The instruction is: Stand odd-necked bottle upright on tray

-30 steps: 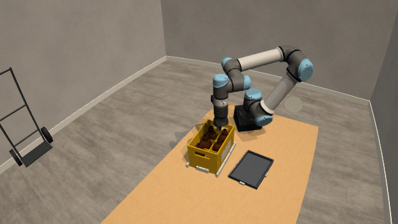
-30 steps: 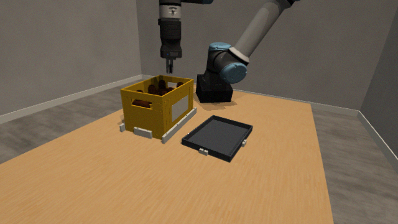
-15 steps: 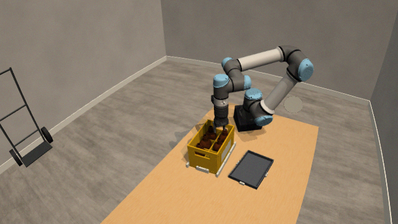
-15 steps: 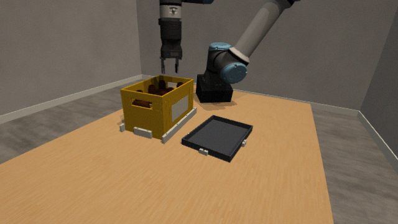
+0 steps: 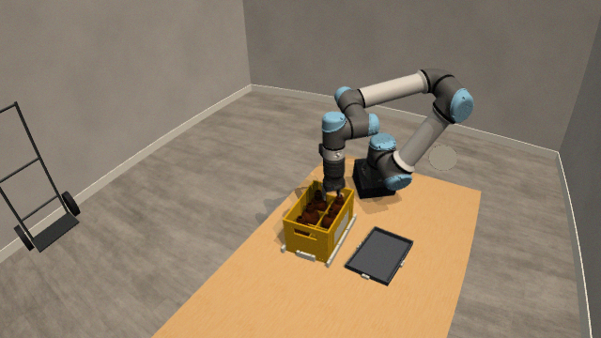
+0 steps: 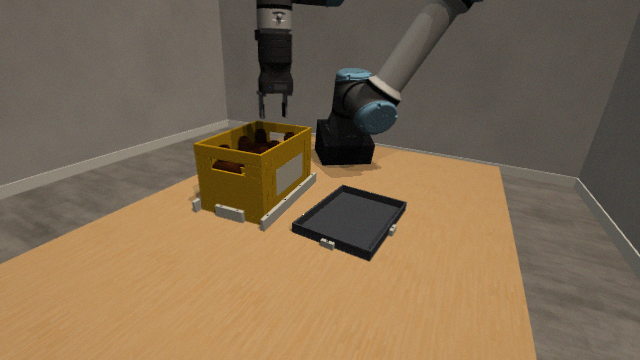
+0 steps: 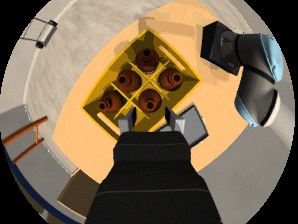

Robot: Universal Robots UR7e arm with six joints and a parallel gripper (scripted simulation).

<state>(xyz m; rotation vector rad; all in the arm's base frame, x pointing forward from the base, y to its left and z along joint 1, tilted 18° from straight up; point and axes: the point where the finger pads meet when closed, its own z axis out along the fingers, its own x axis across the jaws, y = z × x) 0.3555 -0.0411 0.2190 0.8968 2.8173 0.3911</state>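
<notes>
My hand is 16 cm above the bottle. The rest, counted from my hand: yellow crate (1 cm ahead, 5 cm to the right, 16 cm below); dark tray (2 cm behind, 23 cm to the left, 23 cm below).
</notes>
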